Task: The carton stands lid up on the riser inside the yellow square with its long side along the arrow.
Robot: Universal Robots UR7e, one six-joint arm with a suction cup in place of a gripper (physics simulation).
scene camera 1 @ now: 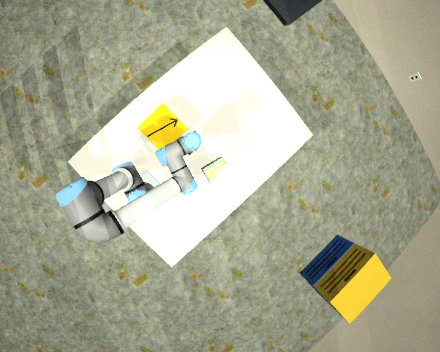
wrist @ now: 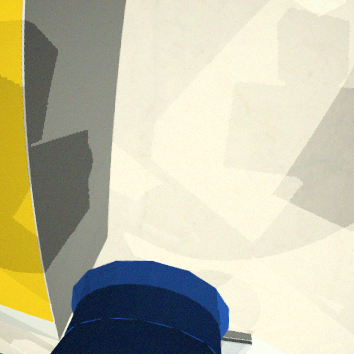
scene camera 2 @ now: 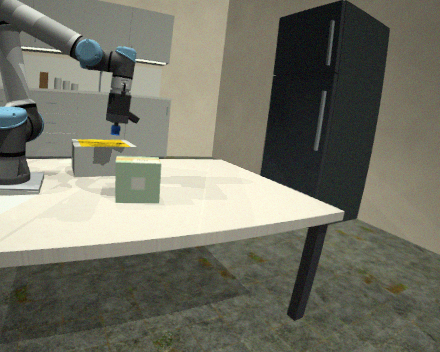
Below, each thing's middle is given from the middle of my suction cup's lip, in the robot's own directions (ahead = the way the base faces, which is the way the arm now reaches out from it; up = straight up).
Labels:
My suction cup is now 16 cm to the right of the grey riser (scene camera 2: 90, 158), 13 cm above it and 1 cm past it. From my suction cup the other things lie so: pale green carton (scene camera 2: 137, 180) (22 cm to the right, 12 cm below, 1 cm ahead).

